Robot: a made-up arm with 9 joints. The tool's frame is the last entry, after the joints.
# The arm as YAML. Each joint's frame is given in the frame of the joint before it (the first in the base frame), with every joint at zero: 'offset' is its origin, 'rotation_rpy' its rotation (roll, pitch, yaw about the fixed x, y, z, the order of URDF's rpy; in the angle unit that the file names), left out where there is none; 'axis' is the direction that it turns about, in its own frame. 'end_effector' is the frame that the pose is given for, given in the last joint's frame.
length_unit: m
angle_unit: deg
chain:
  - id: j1
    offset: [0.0, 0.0, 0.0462]
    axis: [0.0, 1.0, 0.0]
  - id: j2
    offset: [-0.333, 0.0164, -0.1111]
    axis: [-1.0, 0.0, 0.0]
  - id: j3
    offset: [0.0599, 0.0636, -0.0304]
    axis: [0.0, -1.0, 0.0]
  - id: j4
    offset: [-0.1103, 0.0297, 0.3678]
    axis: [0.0, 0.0, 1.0]
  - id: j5
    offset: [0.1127, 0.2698, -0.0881]
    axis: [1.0, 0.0, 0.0]
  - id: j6
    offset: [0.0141, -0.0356, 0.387]
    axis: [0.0, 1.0, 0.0]
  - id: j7
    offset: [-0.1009, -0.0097, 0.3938]
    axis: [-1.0, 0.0, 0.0]
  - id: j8
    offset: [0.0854, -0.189, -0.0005]
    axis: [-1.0, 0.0, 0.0]
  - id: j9
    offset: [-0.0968, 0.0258, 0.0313]
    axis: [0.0, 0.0, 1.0]
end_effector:
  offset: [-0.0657, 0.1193, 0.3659]
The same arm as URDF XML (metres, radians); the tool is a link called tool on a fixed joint. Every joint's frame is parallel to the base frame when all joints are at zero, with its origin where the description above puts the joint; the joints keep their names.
<robot name="arm">
<link name="base_link"/>
<link name="link1"/>
<link name="link2"/>
<link name="link3"/>
<link name="link4"/>
<link name="link5"/>
<link name="link6"/>
<link name="link7"/>
<link name="link8"/>
<link name="link9"/>
<link name="tool"/>
<joint name="j1" type="continuous"><parent link="base_link"/><child link="link1"/><origin xyz="0.0000 0.0000 0.0462"/><axis xyz="0 1 0"/></joint>
<joint name="j2" type="continuous"><parent link="link1"/><child link="link2"/><origin xyz="-0.3330 0.0164 -0.1111"/><axis xyz="-1 0 0"/></joint>
<joint name="j3" type="continuous"><parent link="link2"/><child link="link3"/><origin xyz="0.0599 0.0636 -0.0304"/><axis xyz="0 -1 0"/></joint>
<joint name="j4" type="continuous"><parent link="link3"/><child link="link4"/><origin xyz="-0.1103 0.0297 0.3678"/><axis xyz="0 0 1"/></joint>
<joint name="j5" type="continuous"><parent link="link4"/><child link="link5"/><origin xyz="0.1127 0.2698 -0.0881"/><axis xyz="1 0 0"/></joint>
<joint name="j6" type="continuous"><parent link="link5"/><child link="link6"/><origin xyz="0.0141 -0.0356 0.3870"/><axis xyz="0 1 0"/></joint>
<joint name="j7" type="continuous"><parent link="link6"/><child link="link7"/><origin xyz="-0.1009 -0.0097 0.3938"/><axis xyz="-1 0 0"/></joint>
<joint name="j8" type="continuous"><parent link="link7"/><child link="link8"/><origin xyz="0.0854 -0.1890 -0.0005"/><axis xyz="-1 0 0"/></joint>
<joint name="j9" type="continuous"><parent link="link8"/><child link="link9"/><origin xyz="-0.0968 0.0258 0.0313"/><axis xyz="0 0 1"/></joint>
<joint name="tool_fixed" type="fixed"><parent link="link9"/><child link="tool"/><origin xyz="-0.0657 0.1193 0.3659"/></joint>
</robot>

